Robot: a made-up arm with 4 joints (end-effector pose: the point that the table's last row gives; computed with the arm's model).
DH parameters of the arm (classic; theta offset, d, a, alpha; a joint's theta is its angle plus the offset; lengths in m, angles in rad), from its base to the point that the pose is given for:
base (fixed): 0 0 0 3.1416
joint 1: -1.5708 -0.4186 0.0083 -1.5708
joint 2: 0 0.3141 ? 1.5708
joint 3: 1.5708 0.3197 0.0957 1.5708
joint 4: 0 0.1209 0.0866 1.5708
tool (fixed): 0 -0.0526 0 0
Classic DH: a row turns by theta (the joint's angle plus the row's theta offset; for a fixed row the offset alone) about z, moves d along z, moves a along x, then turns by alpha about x.
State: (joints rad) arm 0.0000 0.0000 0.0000 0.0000
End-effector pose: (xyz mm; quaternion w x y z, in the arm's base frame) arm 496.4 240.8 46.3 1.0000 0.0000 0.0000 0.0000
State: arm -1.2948 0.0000 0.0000 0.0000
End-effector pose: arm -96.4 543.2 46.3 0.7977 0.0000 0.0000 0.6031
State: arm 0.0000 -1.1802 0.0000 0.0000
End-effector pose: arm 496.4 -247.4 61.9 0.8309 -0.5564 0.0000 0.0000
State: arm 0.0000 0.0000 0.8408 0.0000
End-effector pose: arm 525.8 64.7 46.3 0.9129 0.0000 0.0000 -0.4081
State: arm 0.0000 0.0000 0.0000 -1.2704
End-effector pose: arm 485.7 240.8 166.1 0.8050 0.0000 -0.5933 0.0000
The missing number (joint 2, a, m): 0.1116
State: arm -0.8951 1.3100 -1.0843 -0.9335
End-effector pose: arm -101.1 460.2 670.3 0.3629 0.8399 -0.2473 0.3191
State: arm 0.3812 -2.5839 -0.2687 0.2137
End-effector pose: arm 253.4 -564.3 604.5 0.2405 -0.9042 0.3345 -0.1126
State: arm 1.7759 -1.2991 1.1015 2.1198
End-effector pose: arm -381.3 -354.3 165.0 0.1233 -0.4095 -0.1893 0.8839
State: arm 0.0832 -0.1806 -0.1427 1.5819
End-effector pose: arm 351.5 140.1 -23.1 0.6928 -0.0841 0.7150 -0.0429
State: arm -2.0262 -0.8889 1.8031 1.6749
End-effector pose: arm 56.8 499.8 127.2 0.9013 0.0224 0.3956 0.1750
